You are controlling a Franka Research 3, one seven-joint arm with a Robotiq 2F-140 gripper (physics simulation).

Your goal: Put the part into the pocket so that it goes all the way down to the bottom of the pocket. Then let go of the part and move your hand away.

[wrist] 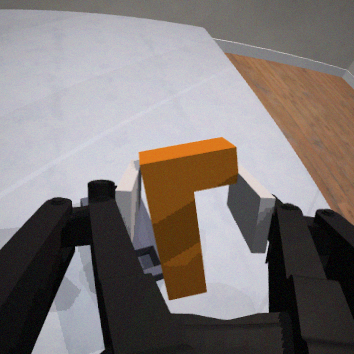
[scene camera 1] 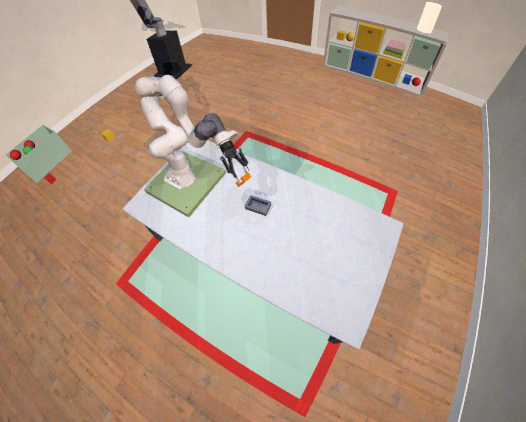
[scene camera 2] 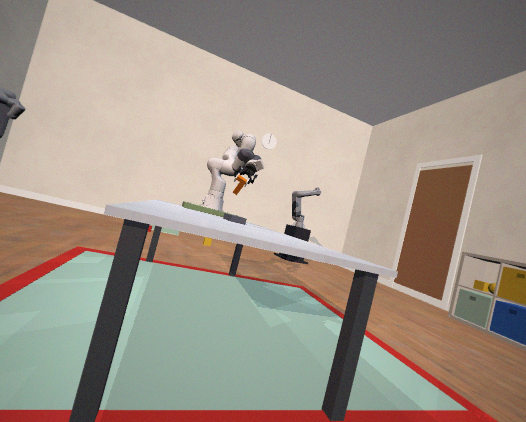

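Observation:
The orange L-shaped part (scene camera 1: 243, 179) (scene camera 2: 239, 186) (wrist: 175, 200) is held in the air above the table. My gripper (scene camera 1: 243, 176) (scene camera 2: 243, 179) (wrist: 185, 182) is shut on it, with the light finger pads at either end of its short arm. In the wrist view its long arm points toward the bottom of the picture. The dark grey block with the pocket (scene camera 1: 260, 212) (scene camera 2: 235, 219) (wrist: 154, 270) stands on the table, lower than the part and apart from it. In the wrist view the block is mostly hidden behind the left finger and the part. The pocket's floor cannot be made out clearly.
The light grey table (scene camera 1: 310, 260) (scene camera 2: 175, 222) (wrist: 100, 100) carries the block and the green base plate (scene camera 1: 200, 197) (scene camera 2: 192, 206) under the arm. A shelf unit (scene camera 1: 327, 40), a green bin (scene camera 1: 52, 152) and a second robot on a black stand (scene camera 1: 166, 52) (scene camera 2: 297, 233) are away from the table.

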